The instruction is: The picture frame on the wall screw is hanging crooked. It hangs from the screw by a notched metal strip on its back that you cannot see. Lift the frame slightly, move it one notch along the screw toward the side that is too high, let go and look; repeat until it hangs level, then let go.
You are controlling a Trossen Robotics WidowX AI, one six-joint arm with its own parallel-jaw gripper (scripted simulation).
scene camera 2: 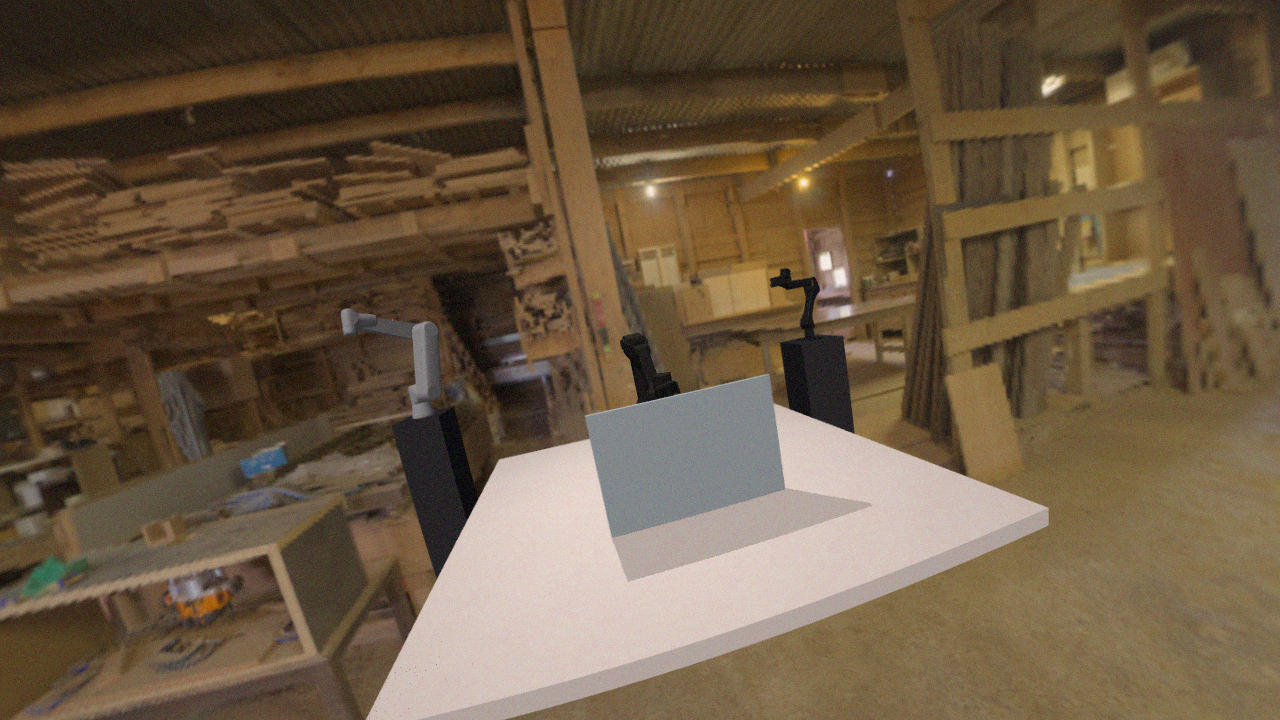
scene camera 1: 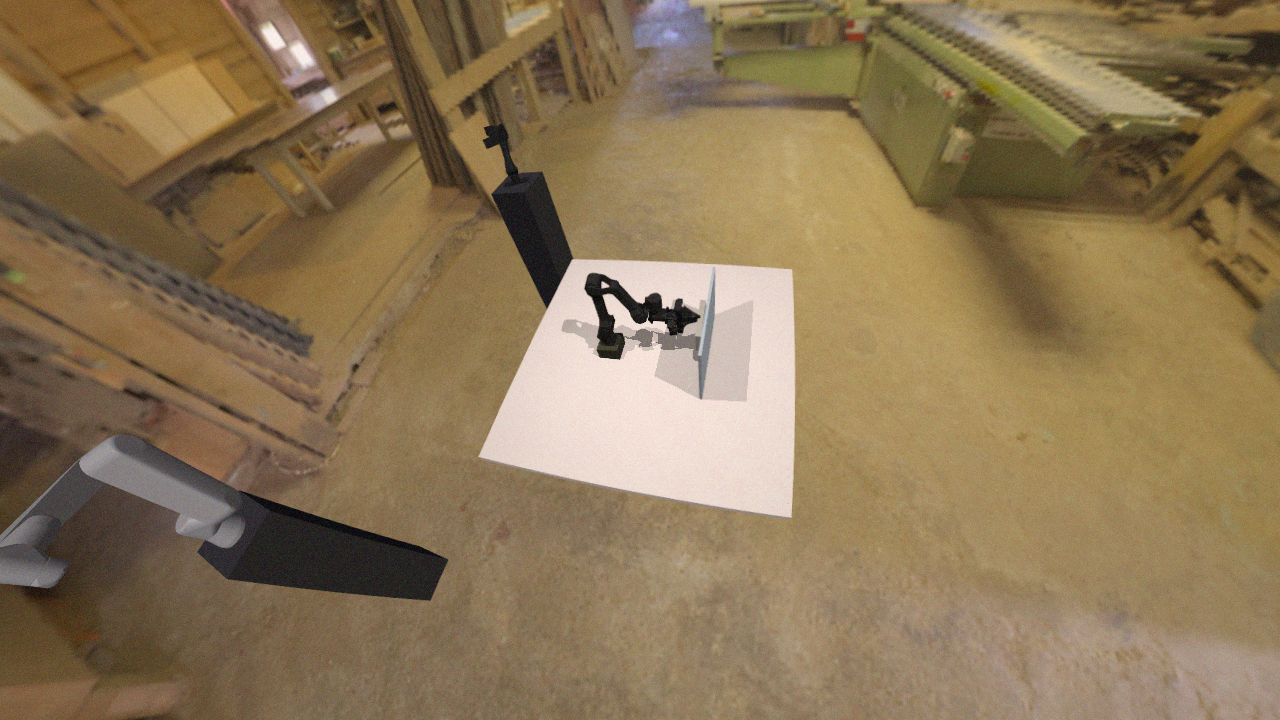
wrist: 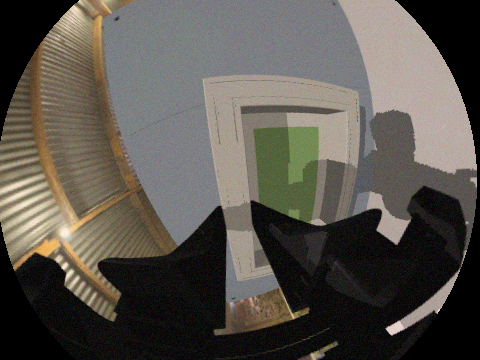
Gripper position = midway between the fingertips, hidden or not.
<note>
My gripper [scene camera 1: 700, 318] carries a picture frame [wrist: 292, 144]. Also in view: a wall panel [wrist: 156, 64].
My gripper is seen too in the wrist view [wrist: 236, 208]. Scene camera 2 misses the picture frame, which is hidden by the wall panel.
</note>
